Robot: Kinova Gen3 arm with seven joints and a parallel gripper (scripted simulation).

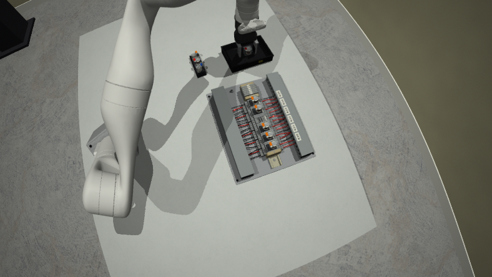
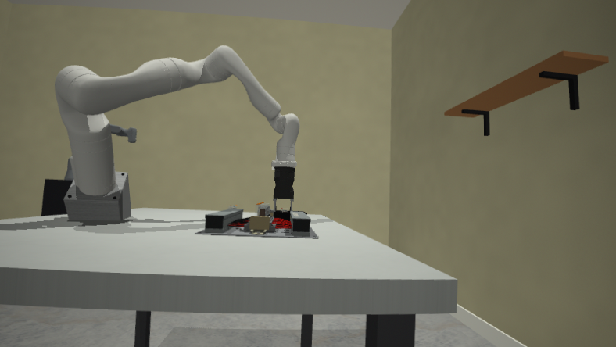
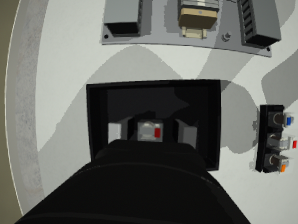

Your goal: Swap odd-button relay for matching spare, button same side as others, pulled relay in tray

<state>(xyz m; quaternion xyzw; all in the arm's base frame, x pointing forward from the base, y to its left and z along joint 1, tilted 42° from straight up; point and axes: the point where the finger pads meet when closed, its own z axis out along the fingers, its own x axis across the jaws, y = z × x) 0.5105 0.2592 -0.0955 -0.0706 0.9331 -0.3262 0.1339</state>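
The black tray lies 20 mm below my hand.
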